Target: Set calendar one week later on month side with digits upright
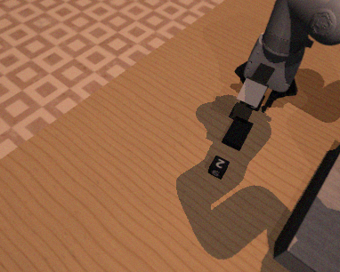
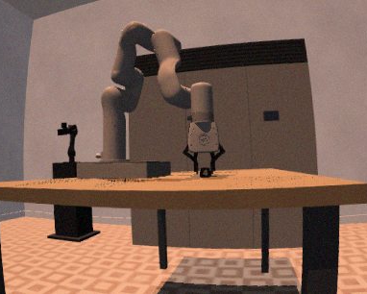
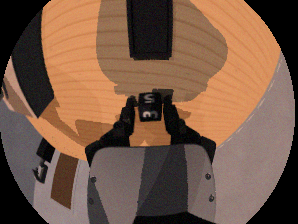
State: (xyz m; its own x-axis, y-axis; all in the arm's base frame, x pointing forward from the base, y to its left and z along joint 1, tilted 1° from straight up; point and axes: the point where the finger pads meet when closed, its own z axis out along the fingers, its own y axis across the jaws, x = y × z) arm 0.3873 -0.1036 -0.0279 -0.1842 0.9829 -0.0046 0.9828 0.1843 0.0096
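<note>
My gripper is now 10 mm above the black cube. Also, from my hand: black digit cube 210 mm to the left, 30 mm behind, 10 mm below.
</note>
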